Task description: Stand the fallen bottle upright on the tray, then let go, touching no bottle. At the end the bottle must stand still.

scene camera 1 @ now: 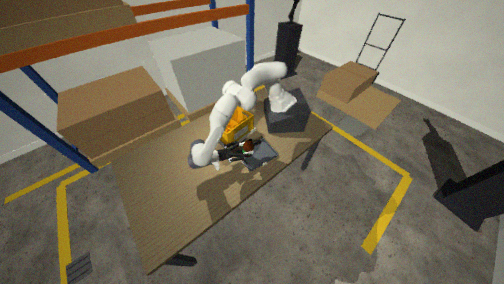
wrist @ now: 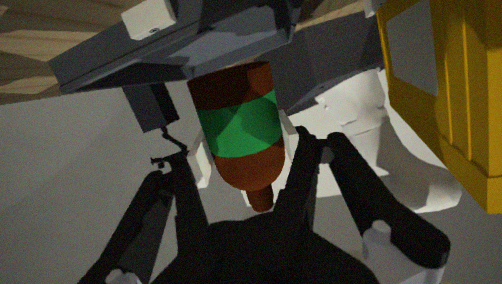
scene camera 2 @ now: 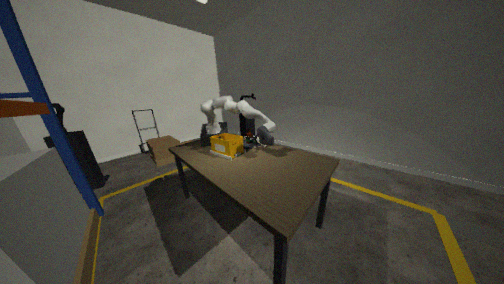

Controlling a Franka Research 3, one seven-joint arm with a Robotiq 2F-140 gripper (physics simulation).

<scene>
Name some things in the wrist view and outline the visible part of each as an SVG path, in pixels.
My gripper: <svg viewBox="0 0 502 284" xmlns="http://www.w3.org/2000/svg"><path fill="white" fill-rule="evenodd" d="M451 242L441 230L397 201L344 133L333 132L327 135L327 139L316 139L316 136L310 134L304 126L294 127L282 109L278 110L283 142L292 165L285 188L280 189L272 212L258 214L242 221L225 220L210 223L209 226L198 189L208 186L214 160L201 128L190 150L184 154L173 154L168 158L172 171L163 174L161 170L157 170L145 177L100 258L77 284L149 284L173 202L173 195L175 195L177 210L175 227L178 253L172 262L150 284L440 284L450 252ZM319 164L329 164L363 239L362 253L365 259L363 263L313 232L318 174L320 174Z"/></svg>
A bottle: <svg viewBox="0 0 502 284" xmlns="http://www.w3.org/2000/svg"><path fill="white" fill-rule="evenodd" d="M187 81L199 121L220 176L232 187L246 191L249 204L254 211L266 212L270 210L274 204L271 184L278 178L284 167L285 148L269 61L229 67Z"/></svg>
</scene>
